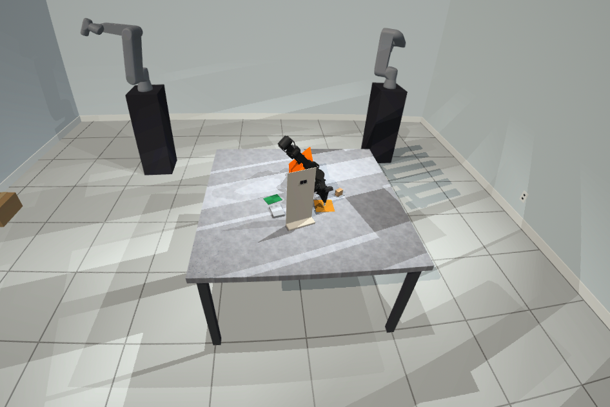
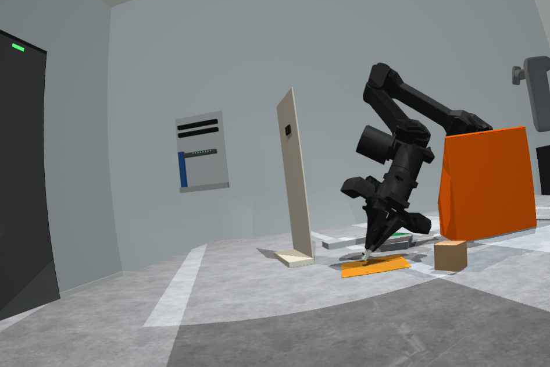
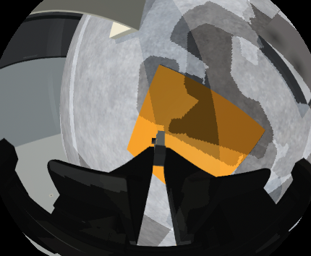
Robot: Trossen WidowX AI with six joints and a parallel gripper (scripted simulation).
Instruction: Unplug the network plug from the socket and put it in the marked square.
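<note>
Now: the orange marked square 10 mm behind my gripper tip and 30 mm below it. From my gripper tip the other things lie so: beige panel: 130 mm ahead, 180 mm to the right, 140 mm above; grey network plug: right at my gripper tip; brown cube: 120 mm behind, 120 mm to the left, 10 mm below.
</note>
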